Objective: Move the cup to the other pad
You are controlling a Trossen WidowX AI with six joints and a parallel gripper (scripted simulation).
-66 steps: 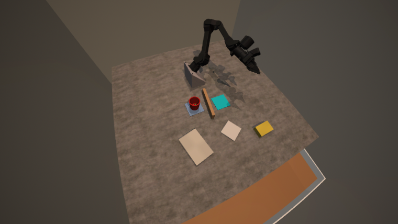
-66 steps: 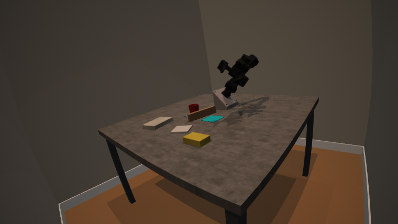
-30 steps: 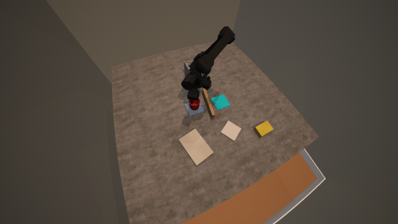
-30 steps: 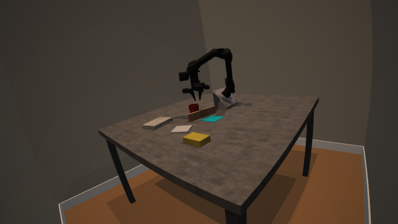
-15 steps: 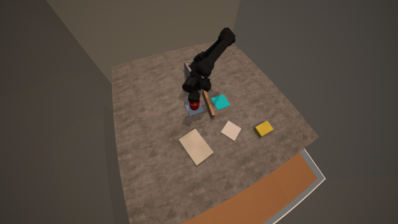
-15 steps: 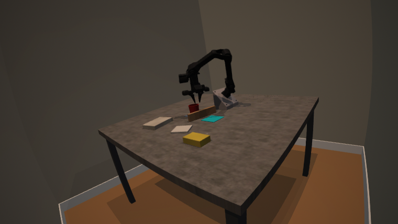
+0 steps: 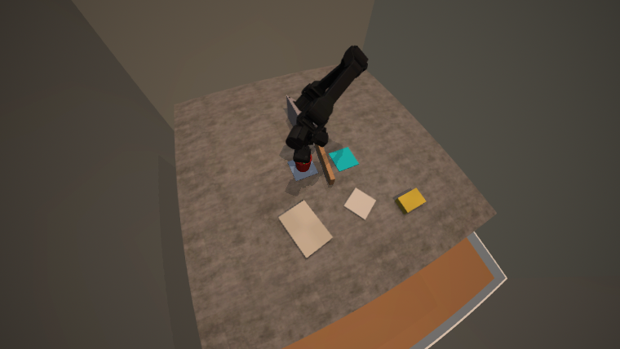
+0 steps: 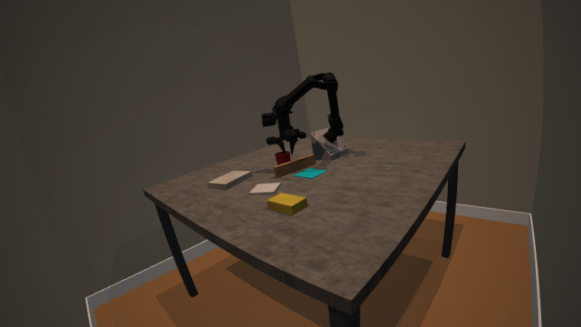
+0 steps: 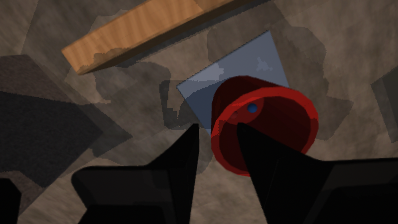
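The red cup lies 2 cm ahead of my gripper tip, 2 cm to the right of it and 2 cm below it. Round my gripper tip: grey-blue pad: 3 cm ahead, 2 cm to the right, 7 cm below; wooden bar: 6 cm ahead, 7 cm to the left, 4 cm below; small blue marble: 3 cm ahead, 3 cm to the right, 4 cm below.
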